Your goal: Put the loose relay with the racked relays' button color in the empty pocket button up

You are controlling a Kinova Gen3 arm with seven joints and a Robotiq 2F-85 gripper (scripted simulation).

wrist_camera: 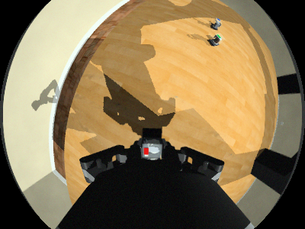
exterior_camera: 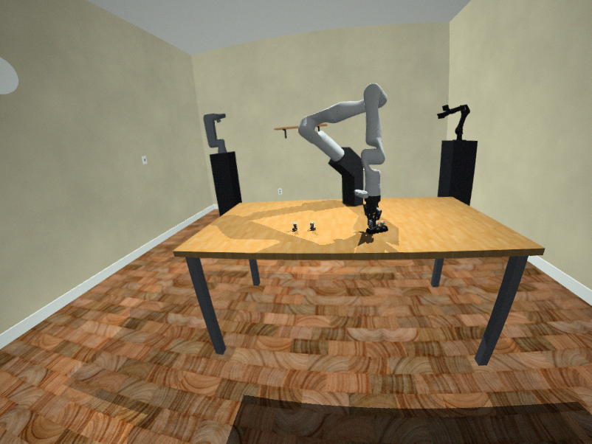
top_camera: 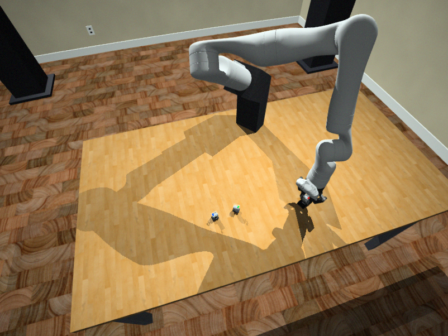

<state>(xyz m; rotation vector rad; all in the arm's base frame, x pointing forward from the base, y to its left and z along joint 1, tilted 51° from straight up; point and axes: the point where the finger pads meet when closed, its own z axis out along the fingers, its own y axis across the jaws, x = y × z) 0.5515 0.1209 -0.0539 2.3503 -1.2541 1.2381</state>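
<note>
Right now the black rack is 40 mm below my hand, 30 mm to the left of it and 10 mm behind it.
</note>
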